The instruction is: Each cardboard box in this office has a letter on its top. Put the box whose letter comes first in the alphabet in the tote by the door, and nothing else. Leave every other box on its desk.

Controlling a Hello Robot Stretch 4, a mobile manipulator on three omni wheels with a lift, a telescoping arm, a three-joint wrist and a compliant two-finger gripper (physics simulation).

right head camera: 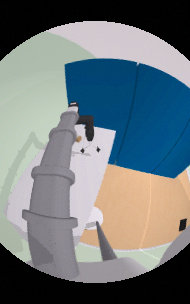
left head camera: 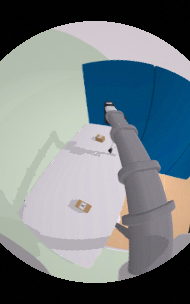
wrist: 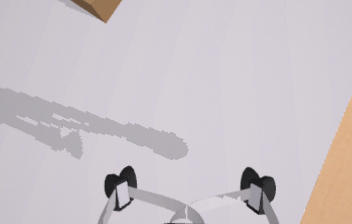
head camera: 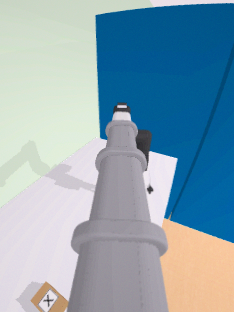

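Pixels of known places: gripper, fingertip midpoint: [right head camera: 90, 151] [left head camera: 116, 151] [wrist: 187, 180]; robot's base, link origin: [right head camera: 89, 216].
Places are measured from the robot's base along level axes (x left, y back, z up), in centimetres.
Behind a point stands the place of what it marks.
My gripper [right head camera: 90, 150] {x -8.7, y -57.1, z 99.1 cm} [wrist: 187, 180] {x -8.7, y -57.1, z 99.1 cm} is open above the white desk [head camera: 60, 230] {x 25.2, y -38.8, z 92.2 cm} [left head camera: 65, 175] {x 37.0, y -39.3, z 92.2 cm} [wrist: 225, 100] {x -14.2, y -66.7, z 92.2 cm}, with bare desk showing between its fingertips. A cardboard box [left head camera: 100, 138] {x 4.5, y -80.2, z 96.6 cm} [wrist: 102, 9] {x 2.9, y -79.4, z 94.8 cm} sits toward the desk's far end, ahead and left of the fingers in the wrist view, where its bottom corner shows. Part of it shows beside the arm in the right head view [right head camera: 78, 139] {x 2.8, y -79.9, z 95.2 cm}. Its letter is not readable. A second cardboard box [head camera: 48, 300] {x 19.6, y -14.5, z 97.2 cm} [left head camera: 83, 205] {x 18.9, y -14.4, z 97.3 cm} sits on the nearer part of the desk, marked X. The tote does not show.
A blue partition [head camera: 160, 75] {x -26.7, y -119.3, z 148.6 cm} [left head camera: 120, 90] {x -25.9, y -119.7, z 143.8 cm} [right head camera: 100, 95] {x -26.2, y -119.5, z 135.2 cm} stands past the desk's far end. A pale green wall [head camera: 45, 75] {x 43.4, y -93.9, z 148.9 cm} runs along the left. Tan floor [head camera: 200, 270] {x -81.8, y -48.5, z -2.8 cm} [right head camera: 135, 210] {x -83.8, y 5.6, z -2.8 cm} [wrist: 336, 185] {x -86.9, y -31.1, z -2.8 cm} lies right of the desk. My extended arm [head camera: 120, 200] {x 0.0, y -19.3, z 140.9 cm} hides part of the desk.
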